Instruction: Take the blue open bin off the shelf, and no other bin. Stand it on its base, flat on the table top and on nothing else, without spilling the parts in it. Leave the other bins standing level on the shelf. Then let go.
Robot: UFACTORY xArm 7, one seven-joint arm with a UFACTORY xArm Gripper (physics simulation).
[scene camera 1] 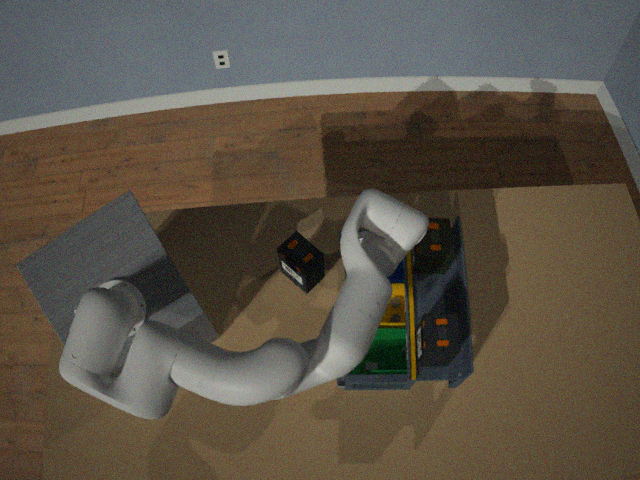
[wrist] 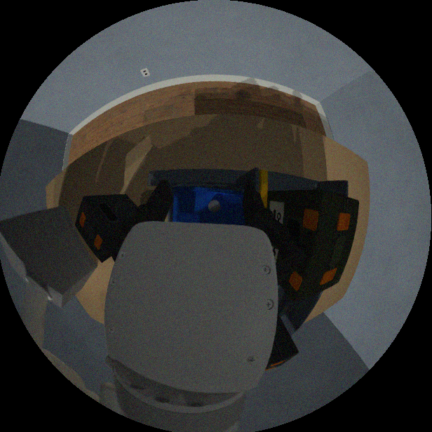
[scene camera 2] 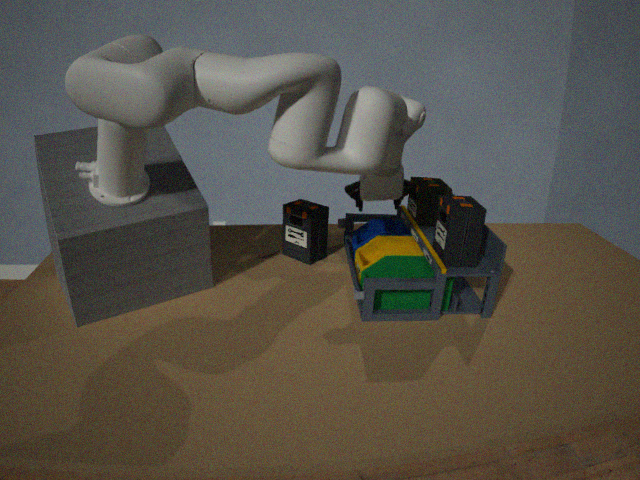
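Seen in the pictures: gripper, fingertip midpoint: (scene camera 2: 377, 205); arm's base, link origin: (scene camera 2: 119, 184).
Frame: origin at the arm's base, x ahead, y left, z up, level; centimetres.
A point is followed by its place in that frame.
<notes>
The blue open bin (scene camera 1: 397, 272) @(x 64.7, y 0.6, z -22.6 cm) (scene camera 2: 385, 226) @(x 63.1, y 6.0, z -17.2 cm) (wrist: 187, 205) stands in the far end of the grey shelf (scene camera 1: 379, 383) @(x 50.3, y -26.5, z -15.4 cm) (scene camera 2: 403, 315) @(x 50.8, y -26.5, z -22.2 cm) (wrist: 205, 179), partly hidden by the arm in scene camera 1. A round grey part shows inside it in the wrist view. The yellow bin (scene camera 1: 397, 289) @(x 62.1, y -5.2, z -18.3 cm) (scene camera 2: 395, 245) @(x 60.3, y -4.7, z -17.7 cm) and the green bin (scene camera 1: 387, 351) @(x 55.7, y -18.2, z -22.6 cm) (scene camera 2: 398, 266) @(x 55.4, y -14.9, z -17.8 cm) stand beside it in the same row. My gripper (scene camera 2: 378, 207) @(x 60.9, y 6.9, z -11.8 cm) (wrist: 205, 189) is open and empty, pointing down above the blue bin, one finger toward each side of it. The fingertips look just above the bin in scene camera 2.
A yellow rail (scene camera 1: 412, 320) @(x 61.4, y -15.5, z -12.3 cm) (scene camera 2: 422, 238) @(x 61.4, y -13.8, z -12.4 cm) (wrist: 264, 187) runs behind the bins. Two dark boxes (scene camera 1: 436, 258) @(x 69.4, y -5.8, z -4.5 cm) (scene camera 2: 462, 232) @(x 61.5, y -26.8, z -6.0 cm) (wrist: 322, 250) stand on the level behind it, close to the gripper. Another dark box (scene camera 1: 302, 263) @(x 41.6, y 4.3, z -10.5 cm) (scene camera 2: 306, 235) @(x 40.9, y 3.0, z -16.3 cm) (wrist: 107, 220) stands on the table (scene camera 1: 558, 310) @(x 103.4, y -22.9, z -23.5 cm) (scene camera 2: 258, 387) @(x 20.1, y -37.0, z -23.5 cm) between pedestal and shelf.
</notes>
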